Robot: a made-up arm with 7 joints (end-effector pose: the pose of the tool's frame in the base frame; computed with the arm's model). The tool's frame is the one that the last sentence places. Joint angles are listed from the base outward.
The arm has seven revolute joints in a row. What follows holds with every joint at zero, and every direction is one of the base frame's. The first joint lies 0.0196 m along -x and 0.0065 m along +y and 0.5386 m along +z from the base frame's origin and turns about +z. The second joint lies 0.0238 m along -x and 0.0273 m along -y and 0.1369 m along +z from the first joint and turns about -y. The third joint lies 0.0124 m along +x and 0.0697 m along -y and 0.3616 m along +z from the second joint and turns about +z. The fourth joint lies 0.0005 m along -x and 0.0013 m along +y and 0.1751 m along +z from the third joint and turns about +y. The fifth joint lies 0.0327 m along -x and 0.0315 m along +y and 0.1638 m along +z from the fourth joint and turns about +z. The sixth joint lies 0.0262 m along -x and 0.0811 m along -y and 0.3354 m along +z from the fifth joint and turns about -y. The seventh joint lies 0.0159 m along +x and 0.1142 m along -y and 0.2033 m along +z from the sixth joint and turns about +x. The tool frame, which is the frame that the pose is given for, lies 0.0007 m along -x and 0.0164 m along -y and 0.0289 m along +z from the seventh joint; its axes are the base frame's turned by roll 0, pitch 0 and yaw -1.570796 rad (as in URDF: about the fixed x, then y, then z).
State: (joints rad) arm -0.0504 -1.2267 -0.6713 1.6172 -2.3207 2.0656 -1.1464
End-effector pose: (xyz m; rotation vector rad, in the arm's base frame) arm 0.6179 -0.1184 0.3517 -1.3037 -1.0886 1.5017
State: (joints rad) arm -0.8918 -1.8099 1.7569 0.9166 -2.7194 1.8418 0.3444
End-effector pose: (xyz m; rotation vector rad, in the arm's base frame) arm 0.6693 -0.4405 0.8860 -0.2093 -0.5559 -1.3724
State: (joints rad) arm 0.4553 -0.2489 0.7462 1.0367 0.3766 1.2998 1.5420
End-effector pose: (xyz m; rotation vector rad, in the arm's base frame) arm 0.5915 0.3059 1.4699 0.3793 2.0270 -0.0723
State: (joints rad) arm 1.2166 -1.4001 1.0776 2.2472 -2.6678 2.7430 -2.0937
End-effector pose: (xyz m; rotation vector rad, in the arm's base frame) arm -0.1331 0.3651 0.8059 2.7428 -0.4609 0.2197
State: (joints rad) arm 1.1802 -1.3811 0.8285 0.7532 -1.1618 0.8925 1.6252
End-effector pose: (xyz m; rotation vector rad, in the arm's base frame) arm 0.3167 1.1349 0.8176 -0.7735 1.1082 -0.6641
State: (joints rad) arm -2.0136 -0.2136 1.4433 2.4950 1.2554 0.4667 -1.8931
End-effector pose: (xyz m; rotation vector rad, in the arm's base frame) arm 0.1328 -0.2121 0.5699 -0.1583 0.6339 -0.6842
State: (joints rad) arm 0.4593 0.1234 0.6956 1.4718 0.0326 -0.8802 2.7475
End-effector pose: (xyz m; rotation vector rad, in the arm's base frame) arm 0.3376 0.3724 1.2500 0.1994 -1.3092 2.6462
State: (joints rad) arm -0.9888 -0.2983 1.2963 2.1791 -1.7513 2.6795 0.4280
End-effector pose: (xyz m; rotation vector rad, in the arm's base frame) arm 0.2827 0.1400 1.2239 -0.1283 -0.4783 0.0825
